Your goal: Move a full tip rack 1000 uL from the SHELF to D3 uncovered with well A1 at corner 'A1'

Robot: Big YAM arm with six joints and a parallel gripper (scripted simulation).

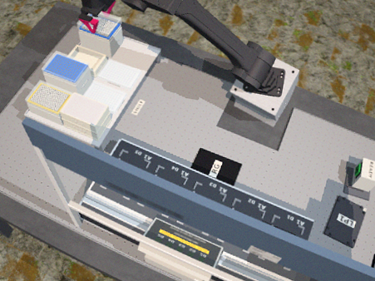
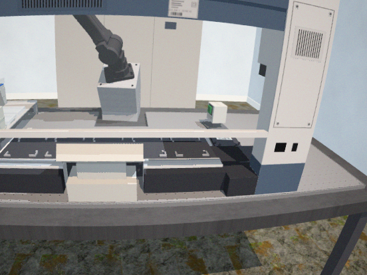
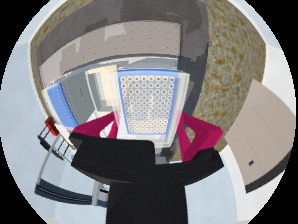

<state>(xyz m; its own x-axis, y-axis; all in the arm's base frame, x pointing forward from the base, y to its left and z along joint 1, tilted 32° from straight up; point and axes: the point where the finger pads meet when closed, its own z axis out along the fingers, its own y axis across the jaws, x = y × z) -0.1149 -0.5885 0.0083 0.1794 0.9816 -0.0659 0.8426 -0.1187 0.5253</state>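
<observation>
Now: the blue-framed tip rack 40 mm below my hand and 10 mm to the left of it. From my hand the other things lie so: shelf 170 mm ahead, 110 mm below, 30 mm to the left; then cream reservoir 100 mm below, 100 mm ahead, 30 mm to the right; then clear flat piece 240 mm ahead, 100 mm below, 80 mm to the left.
</observation>
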